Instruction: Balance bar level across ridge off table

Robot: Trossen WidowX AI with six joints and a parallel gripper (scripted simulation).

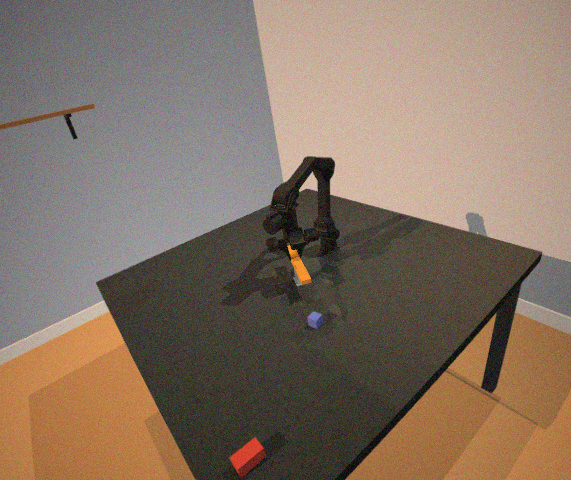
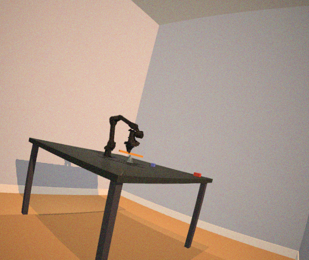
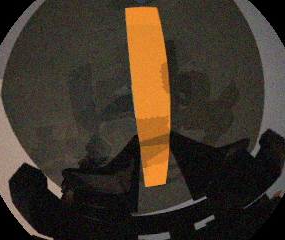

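Now: gripper tip 10 mm short of the orange bar and 30 mm to the right of it. Round my gripper tip: red block 520 mm ahead, 450 mm to the left, 60 mm below; blue cube 130 mm ahead, 240 mm to the left, 60 mm below.
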